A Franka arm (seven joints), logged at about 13 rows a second.
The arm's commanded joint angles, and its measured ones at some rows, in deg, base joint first. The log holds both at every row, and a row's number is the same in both.
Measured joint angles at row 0: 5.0, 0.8, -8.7, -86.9, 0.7, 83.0, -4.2
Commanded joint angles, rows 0 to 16: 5.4, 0.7, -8.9, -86.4, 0.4, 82.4, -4.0; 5.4, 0.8, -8.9, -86.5, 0.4, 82.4, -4.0; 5.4, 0.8, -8.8, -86.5, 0.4, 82.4, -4.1; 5.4, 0.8, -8.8, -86.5, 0.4, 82.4, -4.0; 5.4, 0.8, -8.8, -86.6, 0.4, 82.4, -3.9; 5.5, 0.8, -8.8, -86.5, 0.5, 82.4, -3.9; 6.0, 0.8, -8.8, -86.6, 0.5, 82.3, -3.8; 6.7, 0.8, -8.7, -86.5, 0.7, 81.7, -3.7; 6.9, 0.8, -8.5, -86.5, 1.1, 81.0, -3.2; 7.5, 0.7, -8.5, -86.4, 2.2, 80.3, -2.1; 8.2, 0.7, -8.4, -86.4, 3.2, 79.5, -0.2; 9.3, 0.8, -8.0, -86.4, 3.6, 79.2, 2.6; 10.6, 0.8, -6.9, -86.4, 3.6, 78.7, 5.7; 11.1, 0.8, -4.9, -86.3, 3.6, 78.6, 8.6; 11.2, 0.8, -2.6, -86.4, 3.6, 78.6, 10.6; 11.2, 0.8, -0.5, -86.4, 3.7, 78.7, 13.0; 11.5, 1.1, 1.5, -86.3, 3.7, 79.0, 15.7
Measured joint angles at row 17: 11.2, 0.8, -1.1, -86.9, 3.4, 79.3, 11.5
